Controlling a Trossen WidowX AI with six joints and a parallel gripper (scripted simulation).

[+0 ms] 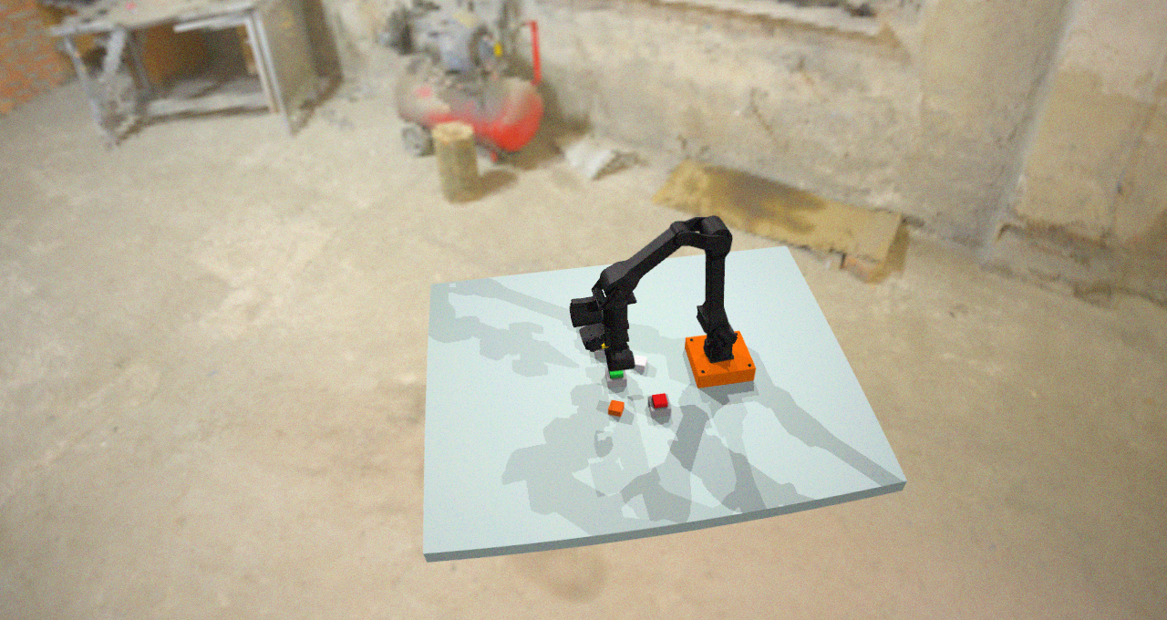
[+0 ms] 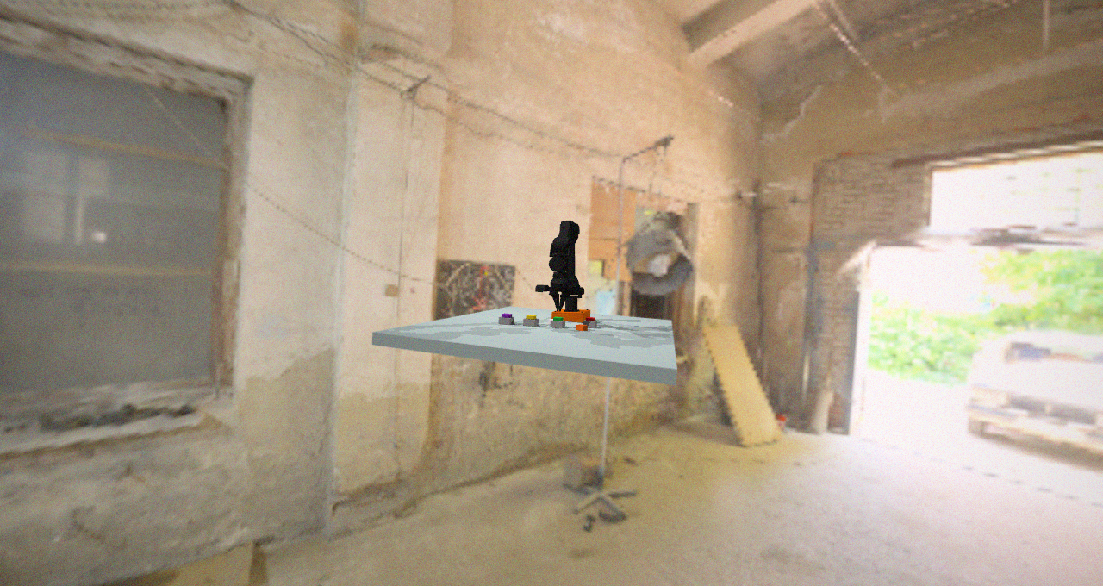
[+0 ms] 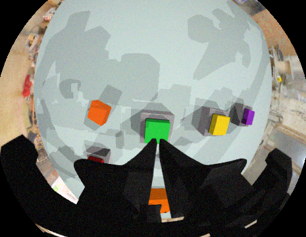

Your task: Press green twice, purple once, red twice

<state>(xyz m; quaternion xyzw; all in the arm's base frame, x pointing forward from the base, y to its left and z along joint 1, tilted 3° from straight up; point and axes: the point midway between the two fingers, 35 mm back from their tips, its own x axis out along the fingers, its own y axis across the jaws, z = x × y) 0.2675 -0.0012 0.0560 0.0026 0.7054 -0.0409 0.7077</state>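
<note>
The green button lies 3 cm below my gripper tip. Also, from my gripper tip: yellow button (1 cm ahead, 11 cm to the right, 3 cm below); white block (7 cm behind, 4 cm to the right, 5 cm below); orange block (2 cm ahead, 10 cm to the left, 5 cm below).
</note>
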